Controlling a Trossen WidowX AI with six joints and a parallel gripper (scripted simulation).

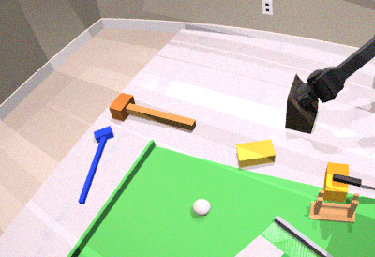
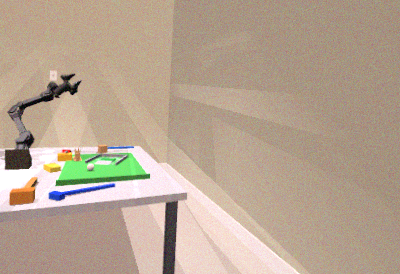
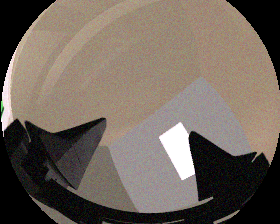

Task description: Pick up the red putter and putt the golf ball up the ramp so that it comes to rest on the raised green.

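The wooden stand lies 2 cm ahead of my gripper tip, 19 cm to the right of it and 58 cm below it. Round my gripper tip: green mat 20 cm ahead, 38 cm to the right, 61 cm below; then orange block 6 cm behind, 20 cm to the right, 59 cm below; then white golf ball 12 cm ahead, 50 cm to the right, 59 cm below.
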